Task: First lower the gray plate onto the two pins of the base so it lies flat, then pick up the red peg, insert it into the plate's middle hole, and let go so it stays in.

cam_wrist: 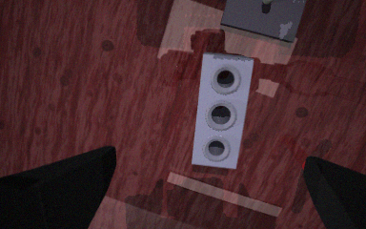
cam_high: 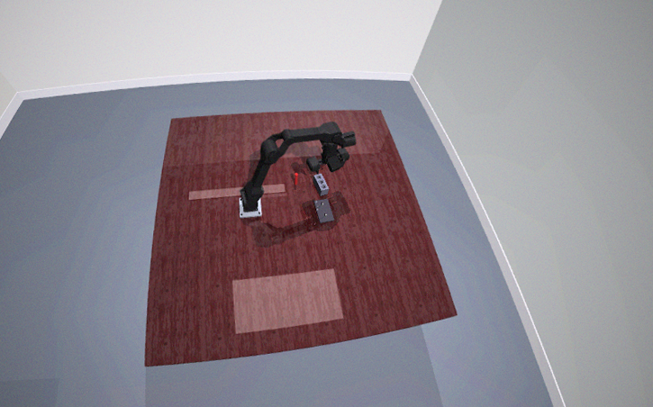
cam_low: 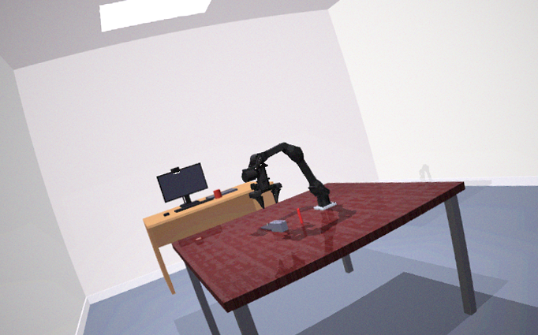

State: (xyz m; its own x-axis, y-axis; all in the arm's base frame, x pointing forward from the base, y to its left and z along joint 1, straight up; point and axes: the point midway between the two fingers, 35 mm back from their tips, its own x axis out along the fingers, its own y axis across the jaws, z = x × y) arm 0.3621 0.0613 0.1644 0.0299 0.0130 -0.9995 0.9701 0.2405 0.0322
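My gripper tip is now 11 cm above the gray plate and 1 cm past it. Round my gripper tip: gray base: 13 cm to the right, 13 cm below, 2 cm behind; then red peg: 13 cm behind, 10 cm below, 4 cm to the left.
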